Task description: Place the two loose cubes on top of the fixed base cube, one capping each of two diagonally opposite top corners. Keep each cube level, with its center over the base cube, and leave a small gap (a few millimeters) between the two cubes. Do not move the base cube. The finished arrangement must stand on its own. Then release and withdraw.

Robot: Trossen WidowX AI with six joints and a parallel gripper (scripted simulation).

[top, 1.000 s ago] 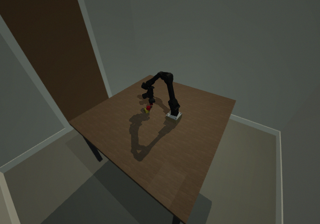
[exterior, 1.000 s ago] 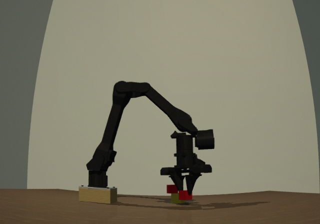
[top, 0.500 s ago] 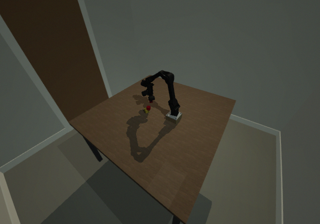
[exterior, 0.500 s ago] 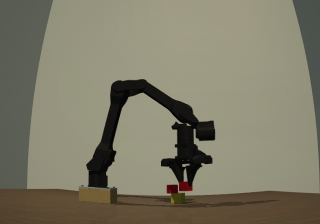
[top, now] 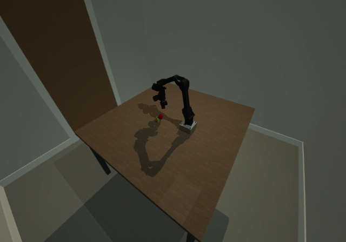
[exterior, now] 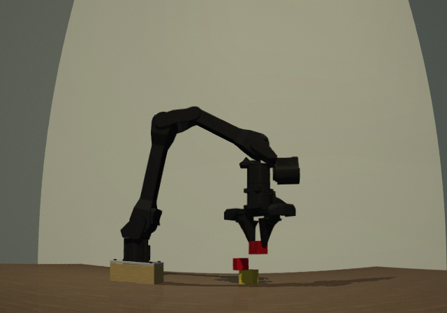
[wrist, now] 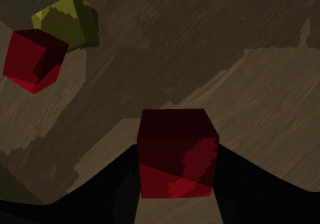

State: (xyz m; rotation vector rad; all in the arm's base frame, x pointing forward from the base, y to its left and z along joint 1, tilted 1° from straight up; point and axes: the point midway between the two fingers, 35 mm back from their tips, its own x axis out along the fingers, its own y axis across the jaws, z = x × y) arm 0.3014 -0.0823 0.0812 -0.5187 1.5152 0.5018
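The red cube is 10 cm to the left of my gripper tip, 4 cm below it and 2 cm behind it. The rest, counted from my gripper tip: yellow base cube 11 cm to the left, 8 cm below.
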